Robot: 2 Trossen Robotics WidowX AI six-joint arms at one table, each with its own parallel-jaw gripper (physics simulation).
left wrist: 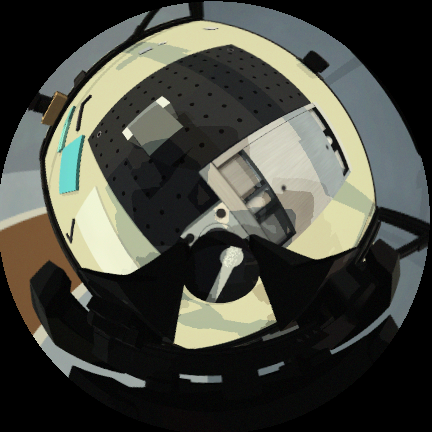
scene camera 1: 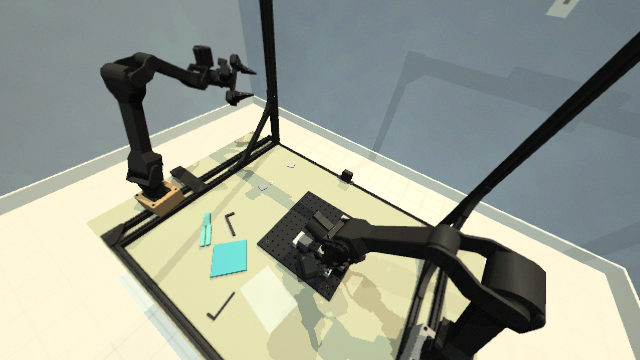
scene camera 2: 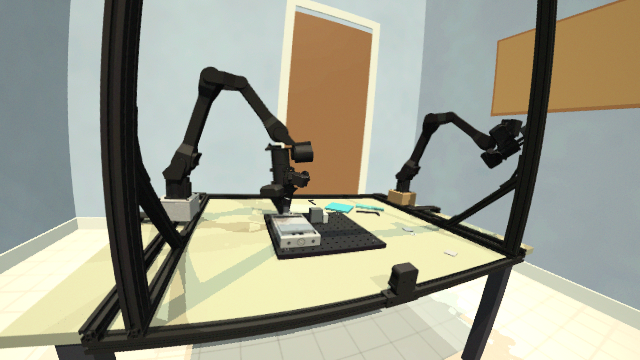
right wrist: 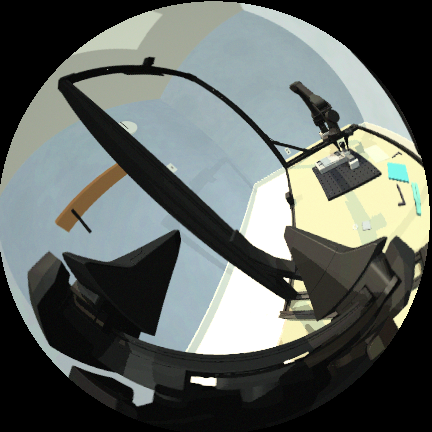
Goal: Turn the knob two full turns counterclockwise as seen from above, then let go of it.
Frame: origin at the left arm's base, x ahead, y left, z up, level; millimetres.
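Where they show: left gripper, between the fingertips: (scene camera 1: 326, 265) (scene camera 2: 284, 211) (right wrist: 343, 150); right gripper, between the fingertips: (scene camera 1: 255, 83) (scene camera 2: 513, 145) (right wrist: 234, 233); left arm's base, origin of its link: (scene camera 1: 436, 358) (scene camera 2: 178, 196) (right wrist: 324, 130); right arm's base, origin of its link: (scene camera 1: 156, 192) (scene camera 2: 402, 191).
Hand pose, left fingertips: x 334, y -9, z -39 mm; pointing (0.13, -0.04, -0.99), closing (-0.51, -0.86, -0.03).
Things, the pixels of their top centre, and the offset from my left fingertips. "*": a spot on its surface instead. Level surfaces: height alone.
- knob, centre of its top: (left wrist: 220, 279) dx +1, dy +1, dz +47 mm
- black perforated board, height of its surface: dz -29 mm
- silver box, centre of its top: (left wrist: 309, 163) (scene camera 2: 293, 223) (right wrist: 328, 158) dx +12, dy -110, dz +0 mm
- grey block, a spot on its surface: (left wrist: 155, 130) (scene camera 2: 314, 208) * dx +95, dy -10, dz +15 mm
- turquoise square, a spot on its surface: (scene camera 1: 229, 258) * dx +255, dy +184, dz -32 mm
The knob (left wrist: 200, 272) is a round black disc with a white pointer bar across its top. In the left wrist view the bar slants from a round light end near the middle down to the lower left rim. My left gripper (left wrist: 218, 241) (scene camera 2: 286, 210) points straight down, with one fingertip against each side of the knob; it is shut on it. The arm hides the knob in scene camera 1, and it cannot be made out in scene camera 2. My right gripper (scene camera 1: 254, 84) (right wrist: 234, 233) is open and empty, raised high and far from the knob.
A black perforated board (scene camera 1: 280, 240) (scene camera 2: 350, 245) (left wrist: 210, 75) carries the knob's grey mount, a silver box (scene camera 2: 300, 241) (left wrist: 285, 150) close beside it and a grey block (scene camera 2: 316, 215) (left wrist: 155, 130). A turquoise square (scene camera 1: 229, 258) and black hex keys lie beyond the board.
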